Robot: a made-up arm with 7 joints. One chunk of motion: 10 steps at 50 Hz.
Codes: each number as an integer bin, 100 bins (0 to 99) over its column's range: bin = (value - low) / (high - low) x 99, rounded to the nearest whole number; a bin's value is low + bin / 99 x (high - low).
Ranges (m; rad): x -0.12..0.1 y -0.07..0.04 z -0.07..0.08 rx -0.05..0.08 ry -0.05..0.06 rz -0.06..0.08
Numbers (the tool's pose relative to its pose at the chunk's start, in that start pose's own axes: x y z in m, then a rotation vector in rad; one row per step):
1: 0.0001 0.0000 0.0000 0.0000 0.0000 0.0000
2: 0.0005 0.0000 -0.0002 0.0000 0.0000 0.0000
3: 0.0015 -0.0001 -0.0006 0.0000 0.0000 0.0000
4: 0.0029 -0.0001 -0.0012 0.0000 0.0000 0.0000
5: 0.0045 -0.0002 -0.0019 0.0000 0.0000 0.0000
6: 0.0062 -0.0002 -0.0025 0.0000 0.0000 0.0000
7: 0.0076 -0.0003 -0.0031 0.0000 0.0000 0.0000
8: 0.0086 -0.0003 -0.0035 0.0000 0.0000 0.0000
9: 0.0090 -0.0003 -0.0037 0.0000 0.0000 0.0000
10: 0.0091 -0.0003 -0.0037 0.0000 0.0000 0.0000
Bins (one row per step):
1: 54 63 46 38 45 42
2: 54 63 46 38 45 42
3: 55 63 46 38 45 42
4: 55 63 45 38 45 42
5: 56 63 45 38 45 42
6: 57 63 45 38 45 42
7: 57 63 44 38 45 42
8: 58 63 44 38 45 42
9: 58 63 44 38 45 42
10: 58 63 44 38 45 42

